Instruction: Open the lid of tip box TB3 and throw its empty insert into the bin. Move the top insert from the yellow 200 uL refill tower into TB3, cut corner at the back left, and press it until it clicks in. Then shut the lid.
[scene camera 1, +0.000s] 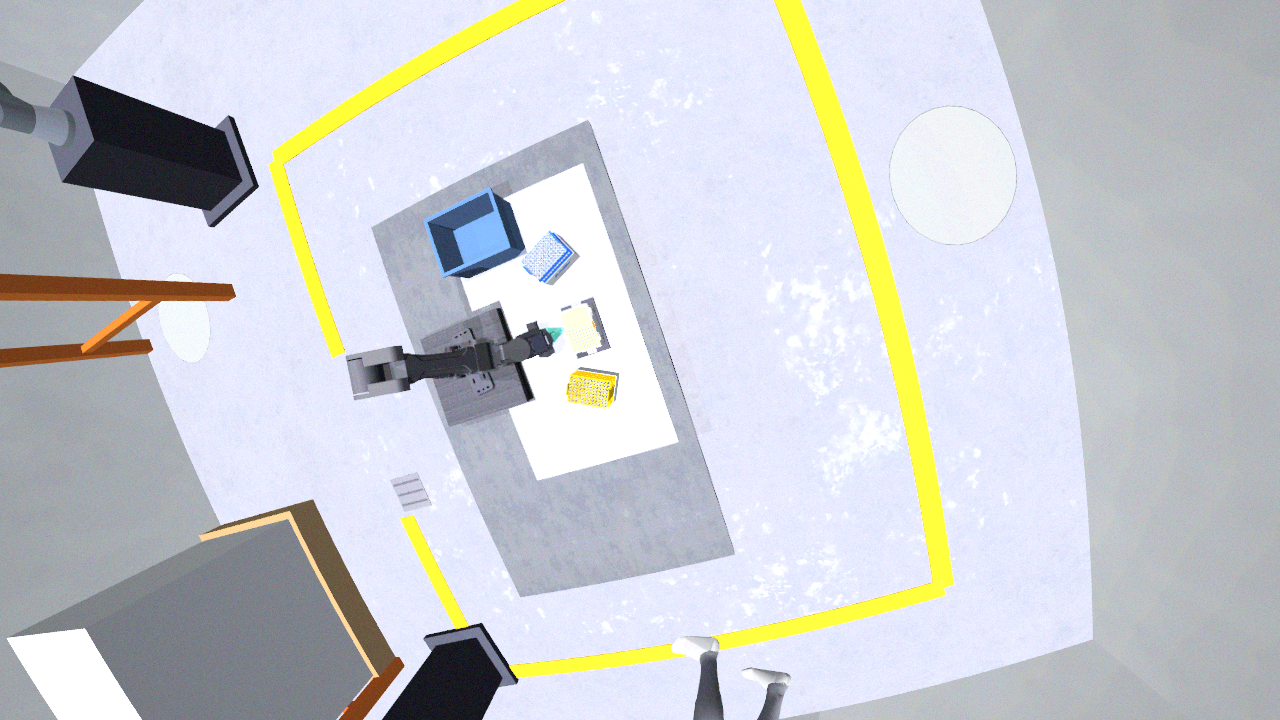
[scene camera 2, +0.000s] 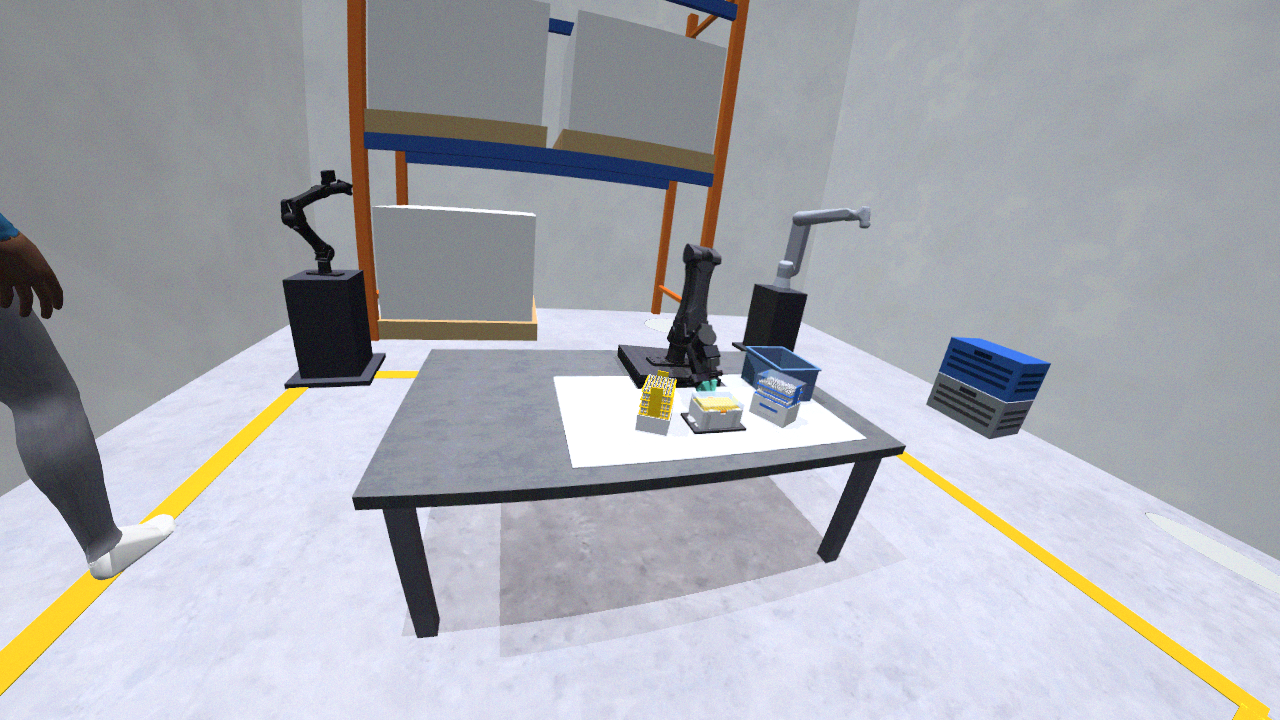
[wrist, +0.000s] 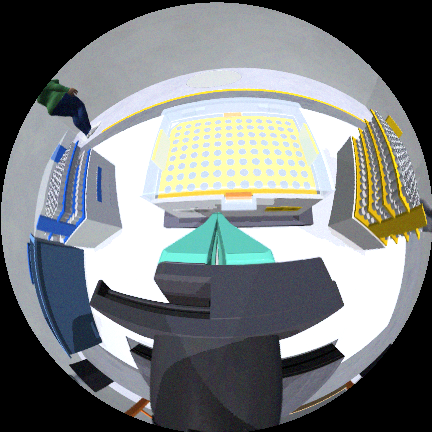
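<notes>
Tip box TB3 (scene camera 1: 583, 328) (scene camera 2: 715, 415) (wrist: 295, 204) stands on a dark base on the white mat. Its clear lid (wrist: 325, 186) is down, and the yellow insert (wrist: 232, 155) with empty holes shows through it. My gripper (scene camera 1: 560, 332) (scene camera 2: 708, 385) (wrist: 216, 218) is shut and empty, its teal fingertips together at the near side of TB3, just in front of the lid's front tab (wrist: 239, 202). Whether they touch the box I cannot tell. The yellow refill tower (scene camera 1: 591, 388) (scene camera 2: 657, 399) (wrist: 385, 190), with stacked inserts full of tips, stands beside TB3. The blue bin (scene camera 1: 474, 234) (scene camera 2: 780, 368) (wrist: 62, 295) is on the other side.
A blue refill tower (scene camera 1: 547, 257) (scene camera 2: 776, 398) (wrist: 75, 195) stands between the bin and TB3. The white mat (scene camera 1: 617, 438) (scene camera 2: 599, 443) lies on the grey table (scene camera 1: 626, 528) (scene camera 2: 465, 447). The arm's base plate (scene camera 1: 514, 394) is at the table's rear edge.
</notes>
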